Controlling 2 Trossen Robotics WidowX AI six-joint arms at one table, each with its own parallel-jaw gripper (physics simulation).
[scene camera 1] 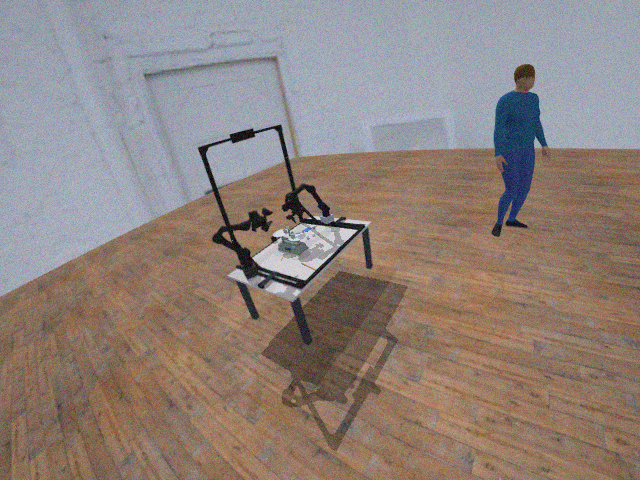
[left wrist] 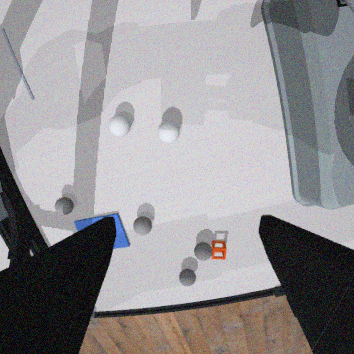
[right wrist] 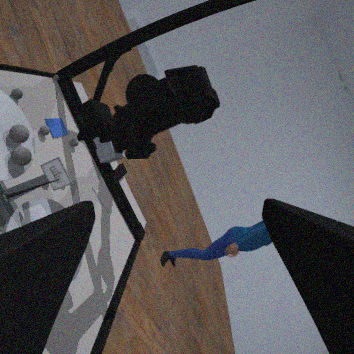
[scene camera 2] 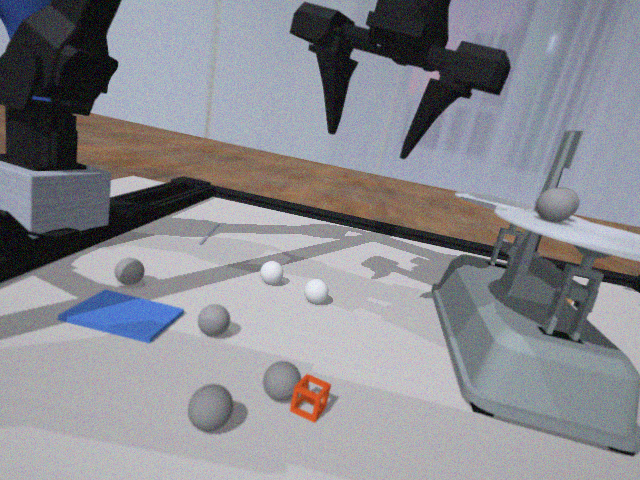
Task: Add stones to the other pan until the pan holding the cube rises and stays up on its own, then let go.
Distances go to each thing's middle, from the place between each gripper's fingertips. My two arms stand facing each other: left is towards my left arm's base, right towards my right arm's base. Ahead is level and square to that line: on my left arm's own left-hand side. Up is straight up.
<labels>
My left gripper is now 15 cm past the orange wire-frame cube (scene camera 2: pixel 313 398), 2 cm to the left of it and 17 cm above it. From my left hand the other things lie so: grey balance scale (scene camera 2: pixel 521 351) (5 cm ahead, 19 cm to the right, 7 cm below); then blue flat pad (scene camera 2: pixel 112 312) (10 cm behind, 17 cm to the left, 18 cm below).
I see the grey balance scale 280 mm below my right hand, 140 mm to the left of it and 40 mm behind it. Also, from my right hand: orange wire-frame cube 380 mm below, 310 mm to the left, 240 mm behind; then blue flat pad 490 mm to the left, 390 mm below, 190 mm behind.
</labels>
